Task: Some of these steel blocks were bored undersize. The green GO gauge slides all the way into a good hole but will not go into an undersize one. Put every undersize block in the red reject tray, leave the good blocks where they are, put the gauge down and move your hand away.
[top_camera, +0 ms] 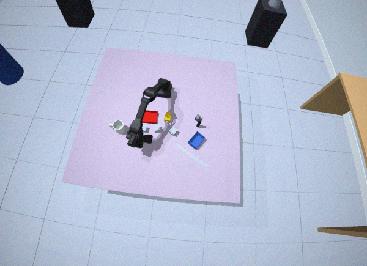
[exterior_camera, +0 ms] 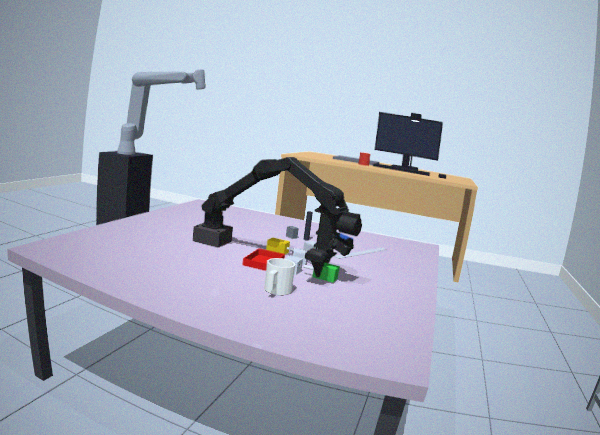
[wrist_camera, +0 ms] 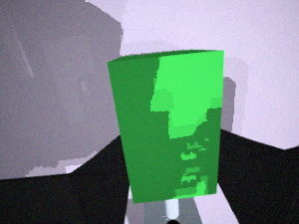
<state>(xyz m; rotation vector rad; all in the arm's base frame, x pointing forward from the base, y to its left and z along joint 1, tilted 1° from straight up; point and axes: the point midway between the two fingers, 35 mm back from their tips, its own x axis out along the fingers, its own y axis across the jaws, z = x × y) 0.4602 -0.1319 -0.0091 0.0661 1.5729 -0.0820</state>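
My gripper tip is 100 mm past the steel block, 10 mm to the right of it and 10 mm below it. From my gripper tip the other things lie so: red reject tray: 200 mm behind, 30 mm to the left; white mug: 190 mm to the right, 80 mm behind, 20 mm above; green GO gauge: 20 mm above, 10 mm behind.
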